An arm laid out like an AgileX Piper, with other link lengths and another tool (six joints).
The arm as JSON. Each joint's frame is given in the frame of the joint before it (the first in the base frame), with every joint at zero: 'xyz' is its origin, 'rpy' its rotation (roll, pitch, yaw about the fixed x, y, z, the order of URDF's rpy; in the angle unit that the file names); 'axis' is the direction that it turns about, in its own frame. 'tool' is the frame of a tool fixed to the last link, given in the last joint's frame.
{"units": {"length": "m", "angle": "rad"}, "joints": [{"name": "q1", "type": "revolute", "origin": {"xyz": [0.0, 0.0, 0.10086], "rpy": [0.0, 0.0, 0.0]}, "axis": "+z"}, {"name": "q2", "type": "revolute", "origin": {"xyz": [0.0, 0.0, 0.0], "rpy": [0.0, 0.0, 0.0]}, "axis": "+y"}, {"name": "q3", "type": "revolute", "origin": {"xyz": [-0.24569, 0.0, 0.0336], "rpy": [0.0, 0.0, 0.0]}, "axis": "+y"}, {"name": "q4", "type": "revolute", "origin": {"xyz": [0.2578, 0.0, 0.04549], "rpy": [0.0, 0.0, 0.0]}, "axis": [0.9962, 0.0, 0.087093]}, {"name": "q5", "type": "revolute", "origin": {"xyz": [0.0, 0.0, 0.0], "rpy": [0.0, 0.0, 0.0]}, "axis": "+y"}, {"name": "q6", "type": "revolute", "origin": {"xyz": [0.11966, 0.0, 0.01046], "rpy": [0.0, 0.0, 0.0]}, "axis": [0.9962, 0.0, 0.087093]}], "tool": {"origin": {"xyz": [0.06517, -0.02, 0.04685], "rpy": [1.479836, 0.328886, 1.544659]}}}
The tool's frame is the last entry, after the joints.
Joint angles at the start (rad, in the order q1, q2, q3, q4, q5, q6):
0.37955, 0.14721, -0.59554, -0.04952, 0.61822, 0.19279
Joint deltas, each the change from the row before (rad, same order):
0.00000, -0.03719, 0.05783, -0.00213, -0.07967, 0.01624
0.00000, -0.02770, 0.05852, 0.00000, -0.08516, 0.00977
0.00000, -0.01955, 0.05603, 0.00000, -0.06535, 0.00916
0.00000, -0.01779, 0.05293, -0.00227, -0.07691, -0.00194
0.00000, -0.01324, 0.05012, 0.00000, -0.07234, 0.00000
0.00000, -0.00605, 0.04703, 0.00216, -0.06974, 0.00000
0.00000, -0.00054, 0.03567, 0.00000, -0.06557, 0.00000
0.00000, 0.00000, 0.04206, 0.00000, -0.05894, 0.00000
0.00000, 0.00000, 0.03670, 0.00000, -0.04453, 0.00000
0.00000, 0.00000, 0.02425, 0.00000, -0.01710, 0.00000
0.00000, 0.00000, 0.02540, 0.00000, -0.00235, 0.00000
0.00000, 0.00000, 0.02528, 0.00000, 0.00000, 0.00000
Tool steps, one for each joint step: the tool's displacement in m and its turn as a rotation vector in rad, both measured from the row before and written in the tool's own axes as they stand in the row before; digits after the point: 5 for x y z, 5 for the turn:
0.00038, -0.00246, -0.00067, -0.05858, -0.00788, 0.01368
0.00101, -0.00324, 0.00102, -0.05421, -0.00490, 0.00882
0.00156, -0.00763, 0.00256, -0.02897, -0.00136, 0.00829
0.00146, -0.00437, 0.00135, -0.04168, -0.00334, -0.00485
0.00160, -0.00526, 0.00136, -0.03552, -0.00178, -0.00066
0.00170, -0.00611, 0.00176, -0.02893, -0.00044, 0.00158
0.00116, -0.00319, 0.00102, -0.03051, -0.00137, -0.00035
0.00177, -0.00749, 0.00130, -0.01707, 0.00040, -0.00022
0.00168, -0.00791, 0.00086, -0.00803, 0.00107, -0.00007
0.00135, -0.00757, 0.00077, 0.00695, 0.00199, 0.00003
0.00172, -0.01087, 0.00119, 0.02276, 0.00369, 0.00010
0.00176, -0.01126, 0.00125, 0.02497, 0.00392, 0.00011

